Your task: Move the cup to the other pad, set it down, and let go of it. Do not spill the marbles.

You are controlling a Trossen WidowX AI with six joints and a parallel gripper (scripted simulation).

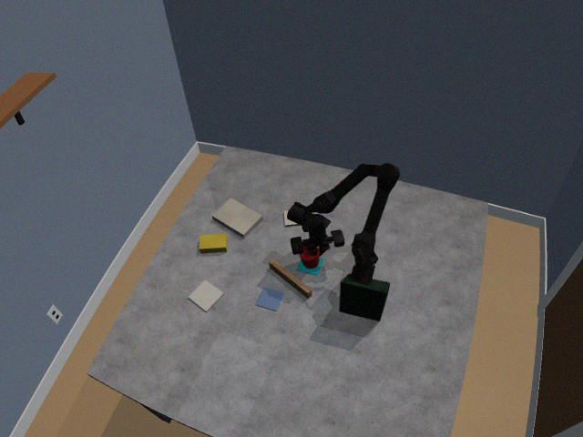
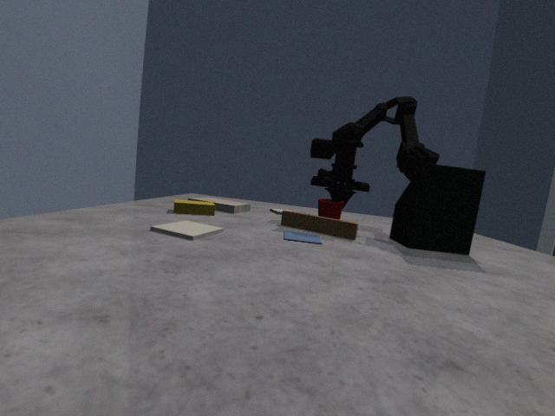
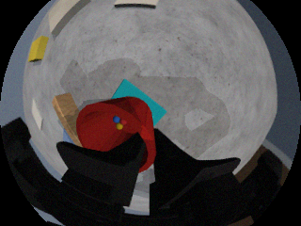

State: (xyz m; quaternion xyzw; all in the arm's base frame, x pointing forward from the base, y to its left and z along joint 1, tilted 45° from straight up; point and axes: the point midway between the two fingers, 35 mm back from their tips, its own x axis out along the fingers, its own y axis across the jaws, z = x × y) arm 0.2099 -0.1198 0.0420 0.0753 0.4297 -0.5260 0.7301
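Now: the cup 30 mm ahead of my gripper tip and 20 mm to the left of it. Also, from my gripper tip: beige slab (390 mm ahead, 80 mm to the right, 30 mm below); cyan pad (20 mm ahead, 20 mm to the left, 50 mm below); wooden bar (60 mm ahead, 120 mm to the left, 40 mm below).
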